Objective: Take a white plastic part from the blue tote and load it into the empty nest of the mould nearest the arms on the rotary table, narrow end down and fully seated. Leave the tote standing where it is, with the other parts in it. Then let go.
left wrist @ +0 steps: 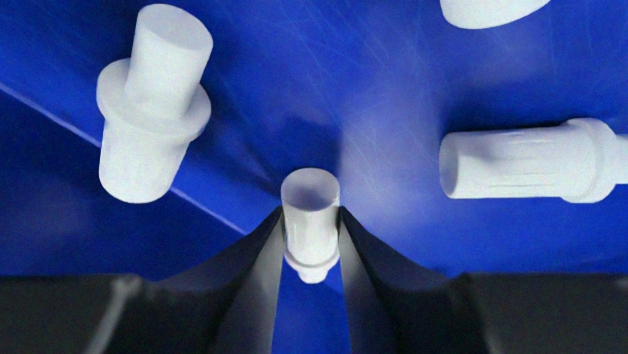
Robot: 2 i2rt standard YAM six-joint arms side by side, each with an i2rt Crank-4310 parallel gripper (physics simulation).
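Frame: origin at the left arm's base, x back, y right, z up, level; millimetres.
Where they show: left gripper, fingertip midpoint: (311, 210).
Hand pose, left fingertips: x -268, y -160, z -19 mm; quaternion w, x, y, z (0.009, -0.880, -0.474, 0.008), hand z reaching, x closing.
Note:
After its pixels a point has its place.
My left gripper (311, 210) {x -268, y -160, z -19 mm} is shut on a white plastic part (312, 235) {x -271, y -157, z -3 mm} inside the blue tote (390, 125) {x -287, y -111, z -29 mm}. The fingertips press on both sides of the part's wide body. Its wide flat end faces up and away from the gripper, and its collar and narrow end point toward the bottom of the view, between the fingers. Whether the part touches the tote's floor cannot be told. The mould and the rotary table do not show, and my right gripper is not in view.
Another white part (155, 105) {x -349, y -156, z -5 mm} lies at the upper left, near the line where tote surfaces meet. A second one (520, 162) {x -267, y -77, z -7 mm} lies on its side at the right. Part of a third (492, 10) {x -325, y -76, z -5 mm} shows at the top right edge.

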